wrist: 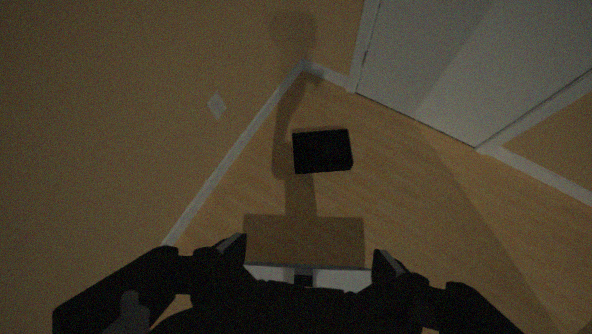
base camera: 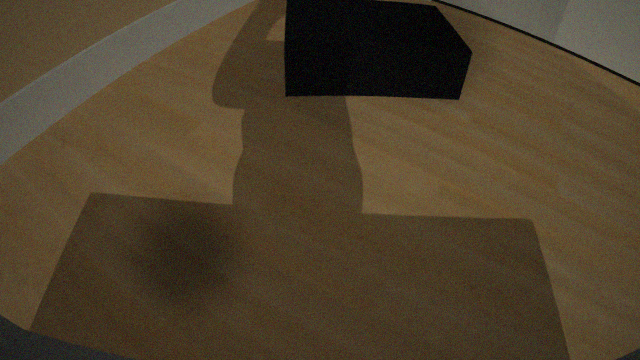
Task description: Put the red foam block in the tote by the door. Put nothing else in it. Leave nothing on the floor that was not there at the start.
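Places are measured from the arm's base along level axes (x ahead, y left, z up), in millimetres.
Pixels of known places: gripper, fingertip midpoint: (wrist: 308,255).
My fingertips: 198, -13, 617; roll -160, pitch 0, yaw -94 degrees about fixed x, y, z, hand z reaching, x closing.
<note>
Behind a point stands the place of what it marks, as x, y, z.
The tote (base camera: 372,65) @(618, -67, -336) (wrist: 324,164) @(664, -91, -394) is a black box on the wooden floor near the door. It stands at the top centre of the base camera view and just above the middle of the wrist view. It is too dark to make out its inside. My gripper (wrist: 308,255) @(199, -13, 617) is open, with nothing seen between its fingers. It is high above the floor, on the robot's side of the tote. The red foam block does not show in either view.
The pale door (base camera: 605,37) @(914, -723, -310) (wrist: 450,65) @(973, -614, 30) is beyond the tote, to the right. A wall with a white baseboard (base camera: 100,60) @(649, 434, -340) (wrist: 220,170) @(593, 466, -334) runs along the left and meets the door wall in a corner. The robot's shadow falls across the floor (base camera: 425,165) @(467, -140, -396) (wrist: 400,200) @(473, -488, -396).
</note>
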